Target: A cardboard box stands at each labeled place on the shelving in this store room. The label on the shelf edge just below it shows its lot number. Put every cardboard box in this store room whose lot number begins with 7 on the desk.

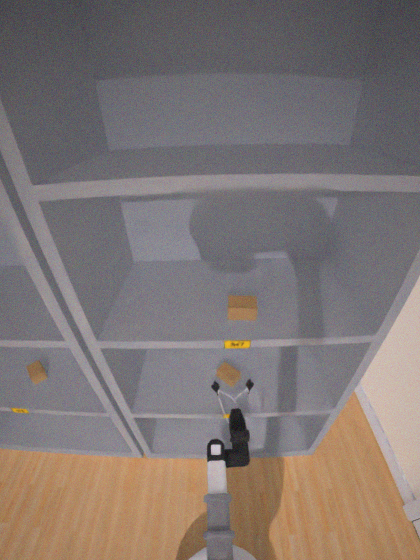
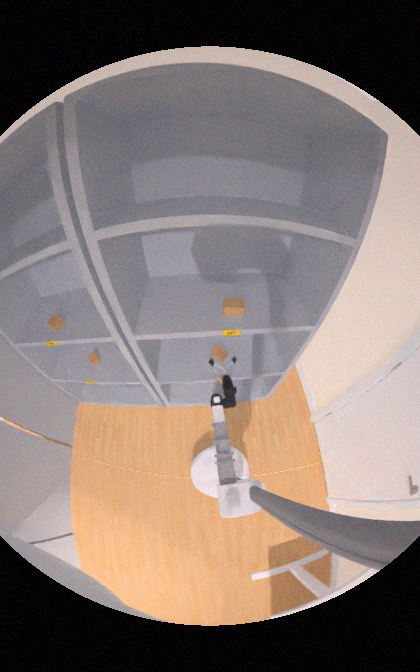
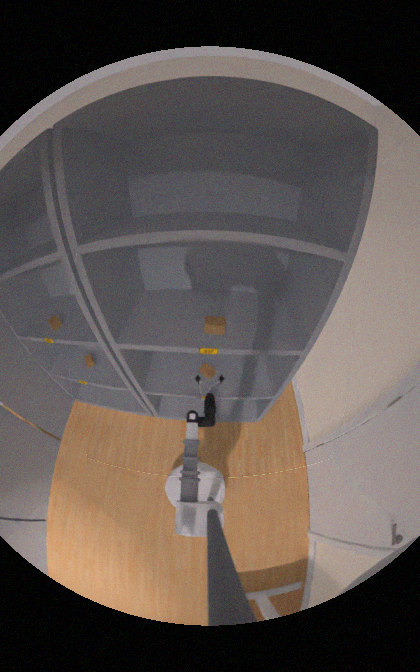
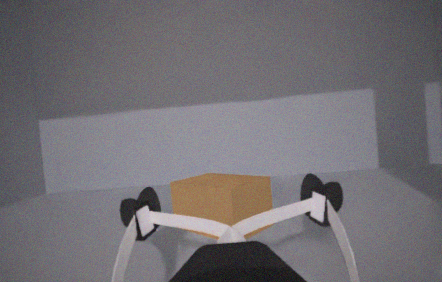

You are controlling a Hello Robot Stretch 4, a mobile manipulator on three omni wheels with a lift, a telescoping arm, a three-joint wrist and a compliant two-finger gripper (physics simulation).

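Frame: origin at the robot's base, x ahead, y left, z up, level; metres.
Seen in the pictures: gripper, fingertip midpoint: [image 1: 232,380] [image 4: 230,197].
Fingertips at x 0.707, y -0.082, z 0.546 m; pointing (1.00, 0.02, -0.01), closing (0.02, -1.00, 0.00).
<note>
Offsets run from my fingertips to a thing's top centre. "spot": to the spot under its first point.
My gripper [image 1: 233,385] [image 2: 223,360] [image 3: 210,378] [image 4: 230,197] is open and empty, inside the lower compartment of the right shelf unit. A cardboard box {dx +0.044, dy +0.012, dz +0.010 m} [image 1: 228,374] [image 2: 219,353] [image 3: 207,370] [image 4: 220,197] stands turned, one corner toward me, just beyond the fingertips and between their lines. Its label {spot: dx -0.130, dy +0.029, dz -0.056 m} [image 1: 227,416] is mostly hidden by the gripper. Another cardboard box {dx -0.017, dy -0.019, dz +0.467 m} [image 1: 242,308] [image 2: 233,307] [image 3: 215,325] stands on the shelf above, over a yellow label {spot: dx -0.131, dy +0.007, dz +0.401 m} [image 1: 237,344] [image 2: 231,333] [image 3: 208,351] too blurred to read surely. The desk cannot be made out.
The left shelf unit holds a lower box {dx +0.071, dy +0.933, dz +0.010 m} [image 1: 37,372] [image 2: 94,358] [image 3: 89,360] and an upper box [image 2: 55,323] [image 3: 55,322], with labels too small to read. The shelf board [image 1: 165,345] runs above the gripper. A wall [image 1: 395,350] stands at the right.
</note>
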